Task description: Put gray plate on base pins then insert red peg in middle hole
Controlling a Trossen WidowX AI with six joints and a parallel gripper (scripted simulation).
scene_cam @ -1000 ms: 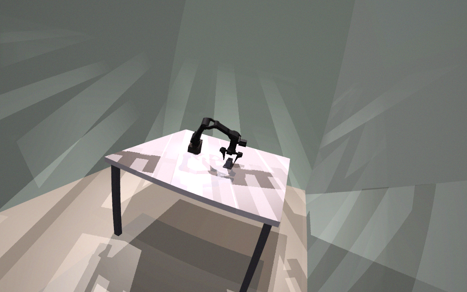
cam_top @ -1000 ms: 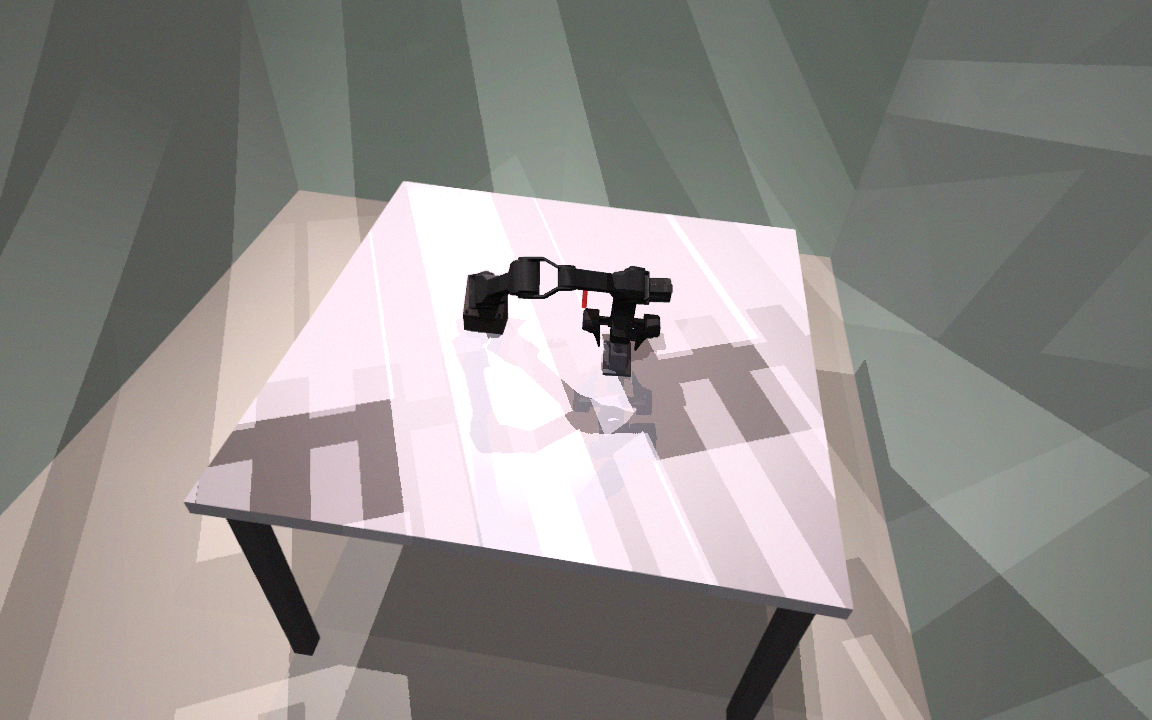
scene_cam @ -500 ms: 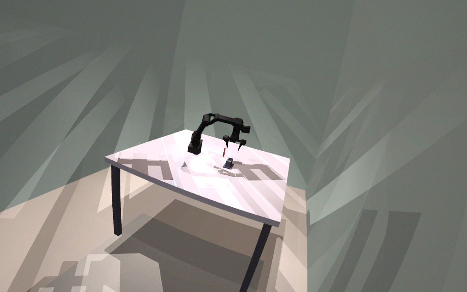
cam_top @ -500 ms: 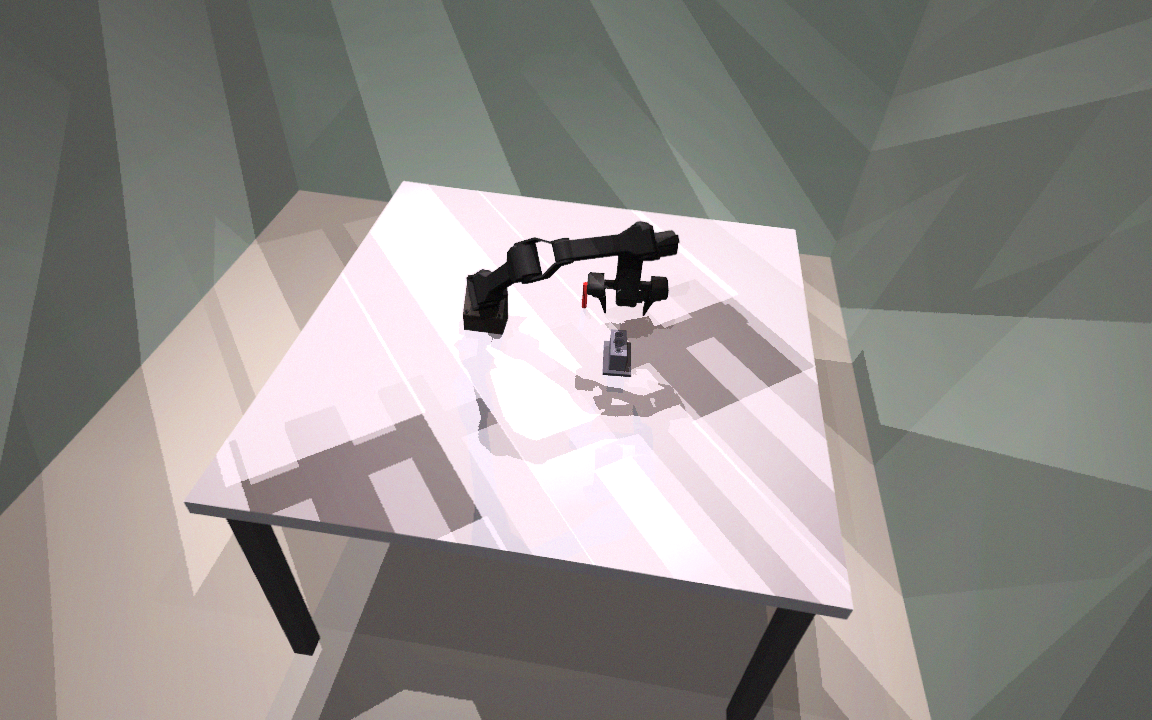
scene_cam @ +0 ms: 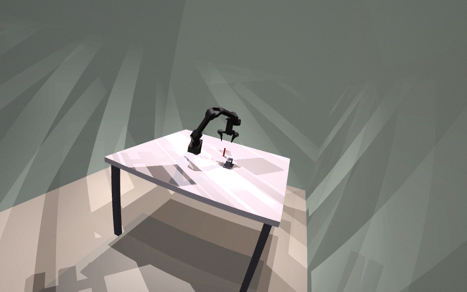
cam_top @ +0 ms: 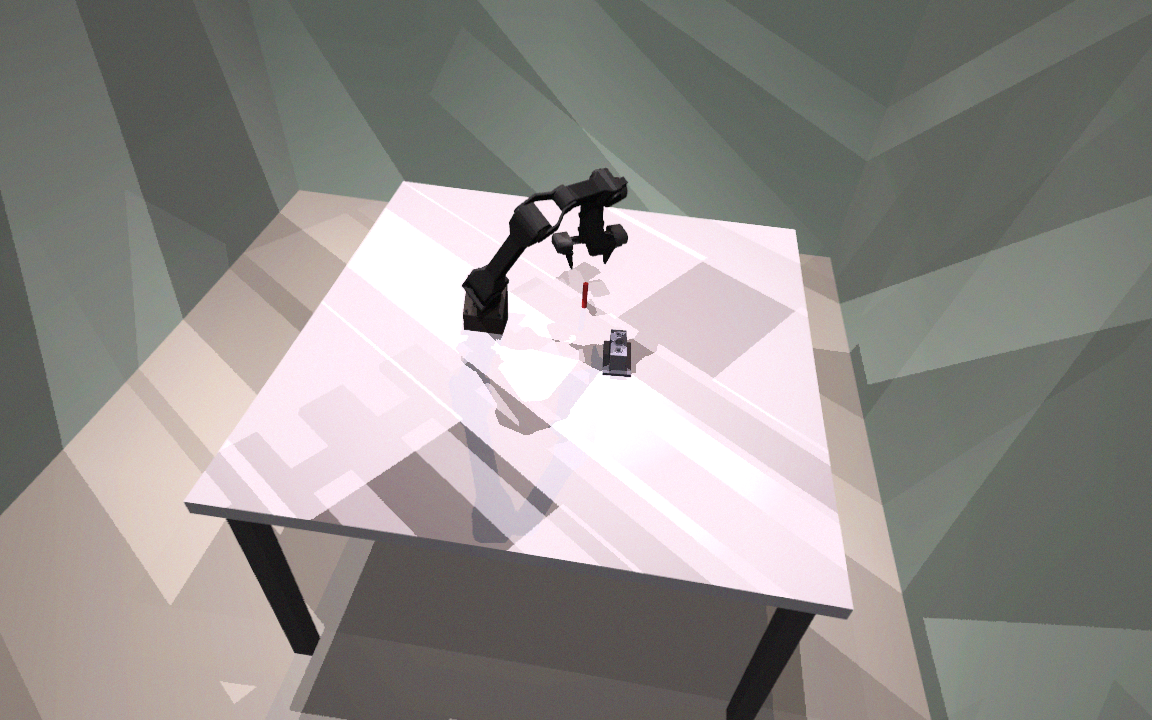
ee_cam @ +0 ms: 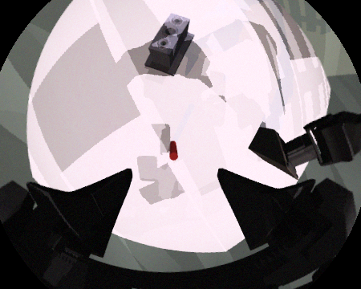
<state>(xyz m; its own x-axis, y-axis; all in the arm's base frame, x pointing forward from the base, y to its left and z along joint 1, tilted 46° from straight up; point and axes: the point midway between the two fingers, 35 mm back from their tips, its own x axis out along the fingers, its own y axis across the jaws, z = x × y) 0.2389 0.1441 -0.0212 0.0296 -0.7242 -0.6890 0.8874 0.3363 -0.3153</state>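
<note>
Now: the red peg 10 mm to the left of my gripper tip and 100 mm below it. Also, from my gripper tip: base 110 mm ahead, 180 mm to the right, 130 mm below; then gray plate 110 mm ahead, 180 mm to the right, 100 mm below.
</note>
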